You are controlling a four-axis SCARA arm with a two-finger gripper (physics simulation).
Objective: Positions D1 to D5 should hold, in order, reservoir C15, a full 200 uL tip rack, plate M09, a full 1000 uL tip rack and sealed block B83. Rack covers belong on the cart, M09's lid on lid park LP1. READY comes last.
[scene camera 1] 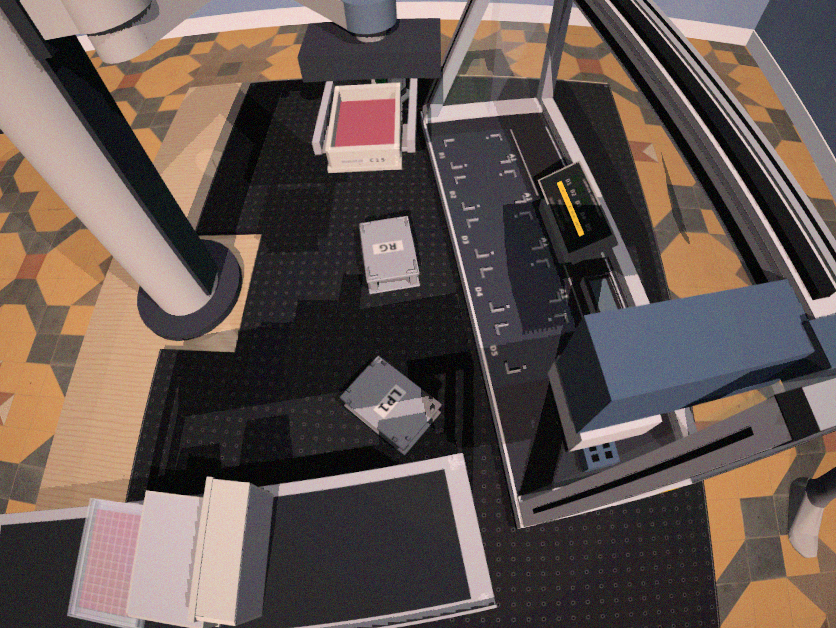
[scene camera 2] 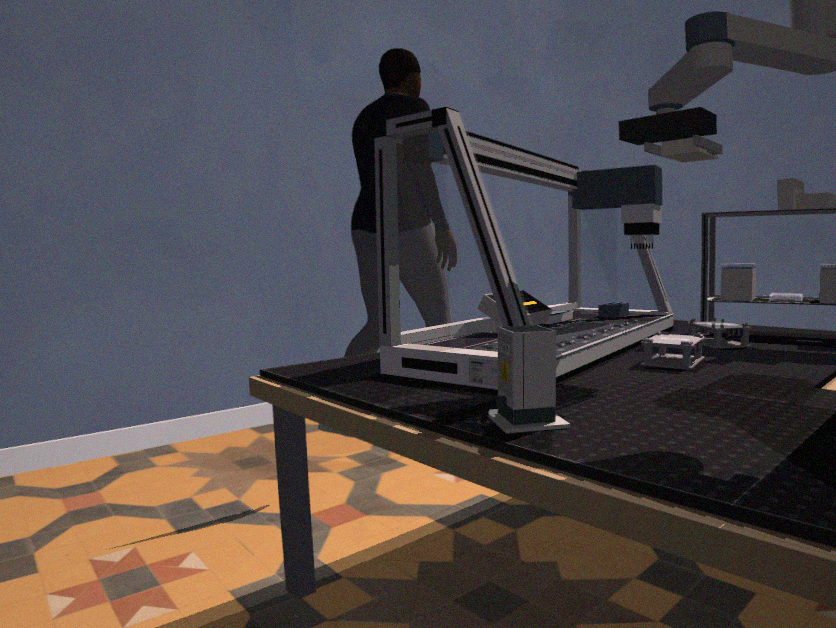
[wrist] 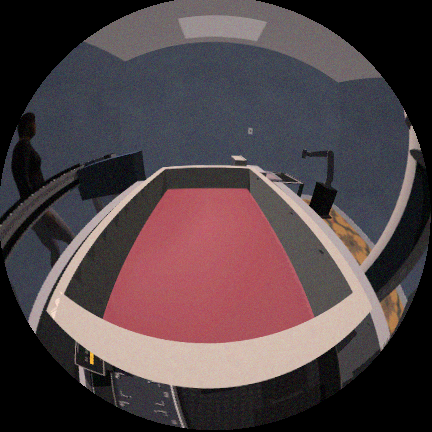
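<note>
The gripper (scene camera 1: 364,133) (scene camera 2: 682,147) is shut on reservoir C15 (scene camera 1: 365,123) (scene camera 2: 687,152) (wrist: 207,265), a cream open-topped tub with a red inside, held level above the bench. In scene camera 1 it appears left of the deck's D1 end. Positions D1 (scene camera 1: 471,154), D2 (scene camera 1: 483,190), D3 (scene camera 1: 501,235), D4 (scene camera 1: 517,287) and D5 (scene camera 1: 533,341) show bare corner brackets. Lid park LP1 (scene camera 1: 390,403) is a grey stand, turned askew and bare on top. The control screen (scene camera 1: 586,219) (scene camera 2: 533,304) shows a yellow bar. M09 and B83 cannot be identified.
Stand RG (scene camera 1: 388,248) is beside the deck. A blue pipetting head (scene camera 1: 696,351) (scene camera 2: 618,189) overhangs the far end. A white-rimmed surface (scene camera 1: 475,540) carries a pink-gridded rack (scene camera 1: 108,561), a white box (scene camera 1: 164,554) and a cream box (scene camera 1: 221,554). A person (scene camera 2: 398,182) stands behind the frame.
</note>
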